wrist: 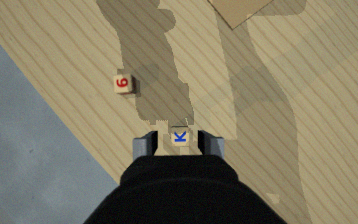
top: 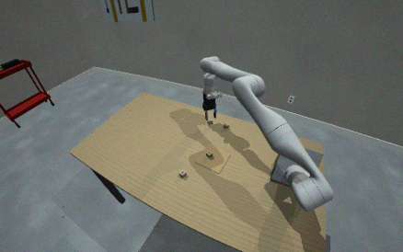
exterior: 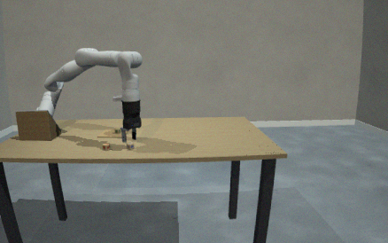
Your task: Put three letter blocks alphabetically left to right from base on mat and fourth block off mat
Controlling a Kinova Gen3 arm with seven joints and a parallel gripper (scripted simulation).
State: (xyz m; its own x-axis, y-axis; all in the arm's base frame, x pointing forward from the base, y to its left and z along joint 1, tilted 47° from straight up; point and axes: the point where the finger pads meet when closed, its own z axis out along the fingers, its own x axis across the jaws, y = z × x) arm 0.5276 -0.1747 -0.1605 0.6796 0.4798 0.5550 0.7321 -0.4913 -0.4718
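My gripper is now 4 cm above the blue K block. From my hand the other things lie so: reddish block (11 cm behind, 4 cm below); tan mat (12 cm behind, 25 cm to the left, 5 cm below); green P block (10 cm behind, 25 cm to the left, 4 cm below).
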